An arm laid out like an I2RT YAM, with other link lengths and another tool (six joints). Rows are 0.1 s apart.
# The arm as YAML. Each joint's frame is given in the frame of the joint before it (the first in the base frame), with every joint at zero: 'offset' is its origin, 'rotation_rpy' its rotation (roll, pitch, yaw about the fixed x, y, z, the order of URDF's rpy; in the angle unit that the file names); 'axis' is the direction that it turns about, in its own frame. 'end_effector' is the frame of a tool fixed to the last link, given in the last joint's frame.
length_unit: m
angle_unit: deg
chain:
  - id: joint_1
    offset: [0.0, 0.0, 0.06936]
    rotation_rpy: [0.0, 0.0, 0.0]
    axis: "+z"
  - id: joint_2
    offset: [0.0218, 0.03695, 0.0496]
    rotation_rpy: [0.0, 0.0, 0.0]
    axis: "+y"
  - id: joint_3
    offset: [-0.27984, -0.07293, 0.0]
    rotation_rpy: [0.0, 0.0, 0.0]
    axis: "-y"
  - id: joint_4
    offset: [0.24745, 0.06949, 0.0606]
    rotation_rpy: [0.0, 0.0, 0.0]
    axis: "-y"
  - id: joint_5
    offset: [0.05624, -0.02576, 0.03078]
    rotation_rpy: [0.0, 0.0, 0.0]
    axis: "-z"
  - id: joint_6
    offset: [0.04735, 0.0, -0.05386]
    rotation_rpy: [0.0, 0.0, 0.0]
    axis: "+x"
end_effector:
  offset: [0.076, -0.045, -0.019]
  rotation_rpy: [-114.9, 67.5, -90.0]
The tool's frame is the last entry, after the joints.
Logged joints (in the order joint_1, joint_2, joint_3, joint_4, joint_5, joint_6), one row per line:
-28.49, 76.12, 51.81, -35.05, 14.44, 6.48
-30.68, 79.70, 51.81, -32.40, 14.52, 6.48
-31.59, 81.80, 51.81, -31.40, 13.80, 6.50
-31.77, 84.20, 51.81, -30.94, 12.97, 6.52
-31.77, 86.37, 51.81, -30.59, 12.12, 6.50
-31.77, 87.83, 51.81, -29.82, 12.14, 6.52
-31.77, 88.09, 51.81, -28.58, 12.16, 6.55
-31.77, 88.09, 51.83, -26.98, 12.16, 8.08
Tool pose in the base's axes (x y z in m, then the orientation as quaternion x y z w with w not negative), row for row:
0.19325, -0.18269, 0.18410, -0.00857, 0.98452, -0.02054, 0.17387
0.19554, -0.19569, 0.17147, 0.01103, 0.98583, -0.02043, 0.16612
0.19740, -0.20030, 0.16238, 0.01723, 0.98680, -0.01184, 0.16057
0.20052, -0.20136, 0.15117, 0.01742, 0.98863, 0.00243, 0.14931
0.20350, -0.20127, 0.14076, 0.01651, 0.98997, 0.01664, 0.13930
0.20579, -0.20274, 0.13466, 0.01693, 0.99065, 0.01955, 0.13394
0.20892, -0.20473, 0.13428, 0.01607, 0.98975, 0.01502, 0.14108
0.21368, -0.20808, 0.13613, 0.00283, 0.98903, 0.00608, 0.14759
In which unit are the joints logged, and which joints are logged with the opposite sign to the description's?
The joints are logged in degrees. Opposite sign: joint_6.
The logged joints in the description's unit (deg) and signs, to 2 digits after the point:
-28.49, 76.12, 51.81, -35.05, 14.44, -6.48
-30.68, 79.70, 51.81, -32.40, 14.52, -6.48
-31.59, 81.80, 51.81, -31.40, 13.80, -6.50
-31.77, 84.20, 51.81, -30.94, 12.97, -6.52
-31.77, 86.37, 51.81, -30.59, 12.12, -6.50
-31.77, 87.83, 51.81, -29.82, 12.14, -6.52
-31.77, 88.09, 51.81, -28.58, 12.16, -6.55
-31.77, 88.09, 51.83, -26.98, 12.16, -8.08

